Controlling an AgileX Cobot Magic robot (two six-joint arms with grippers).
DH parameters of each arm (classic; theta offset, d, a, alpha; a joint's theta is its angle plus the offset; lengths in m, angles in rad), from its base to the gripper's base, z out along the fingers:
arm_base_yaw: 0 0.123 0 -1.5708
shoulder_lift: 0.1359 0 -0.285 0
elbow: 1.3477 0 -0.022 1.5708
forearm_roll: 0 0.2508 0 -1.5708
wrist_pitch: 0 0 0.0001 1.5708
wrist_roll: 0 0.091 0 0
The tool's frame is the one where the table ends.
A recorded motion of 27 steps. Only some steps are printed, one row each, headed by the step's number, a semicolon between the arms.
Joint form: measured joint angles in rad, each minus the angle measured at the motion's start. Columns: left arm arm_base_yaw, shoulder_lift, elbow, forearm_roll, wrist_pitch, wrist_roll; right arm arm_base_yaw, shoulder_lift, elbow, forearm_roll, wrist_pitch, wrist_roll.
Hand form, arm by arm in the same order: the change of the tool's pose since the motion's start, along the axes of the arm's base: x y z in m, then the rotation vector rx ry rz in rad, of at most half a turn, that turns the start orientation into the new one. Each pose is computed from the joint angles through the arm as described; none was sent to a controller.
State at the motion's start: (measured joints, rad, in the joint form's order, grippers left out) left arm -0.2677 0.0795 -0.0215 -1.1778 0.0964 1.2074; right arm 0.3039 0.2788 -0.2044 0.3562 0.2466 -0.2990
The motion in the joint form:
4: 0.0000 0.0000 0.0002 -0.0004 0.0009 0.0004; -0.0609 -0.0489 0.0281 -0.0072 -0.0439 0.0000
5: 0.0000 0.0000 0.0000 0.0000 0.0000 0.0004; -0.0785 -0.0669 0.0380 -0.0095 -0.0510 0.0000
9: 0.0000 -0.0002 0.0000 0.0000 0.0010 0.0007; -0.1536 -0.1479 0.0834 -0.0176 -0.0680 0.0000
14: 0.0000 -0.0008 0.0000 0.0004 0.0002 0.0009; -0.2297 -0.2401 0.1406 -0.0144 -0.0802 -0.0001
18: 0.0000 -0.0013 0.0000 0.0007 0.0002 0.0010; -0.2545 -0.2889 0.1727 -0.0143 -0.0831 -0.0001
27: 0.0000 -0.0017 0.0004 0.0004 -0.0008 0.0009; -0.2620 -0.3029 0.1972 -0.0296 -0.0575 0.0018
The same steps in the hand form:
4: 0.0000 -0.0001 -0.0001 0.0002 0.0005 -0.0008; -0.0025 -0.0070 -0.0022 0.0102 -0.0616 -0.0762
5: 0.0000 0.0000 0.0000 0.0004 -0.0001 0.0000; -0.0038 -0.0089 -0.0037 0.0114 -0.0765 -0.0963
9: 0.0000 -0.0001 0.0000 0.0007 -0.0001 -0.0009; -0.0099 -0.0159 -0.0122 0.0128 -0.1290 -0.1773
14: -0.0001 0.0000 0.0000 0.0010 -0.0011 -0.0002; -0.0159 -0.0215 -0.0249 0.0204 -0.1746 -0.2574
18: -0.0001 0.0000 0.0001 0.0013 -0.0017 -0.0002; -0.0186 -0.0231 -0.0328 0.0220 -0.1941 -0.2831
27: -0.0001 0.0001 0.0000 0.0008 -0.0020 0.0007; -0.0186 -0.0230 -0.0426 0.0014 -0.1625 -0.2828

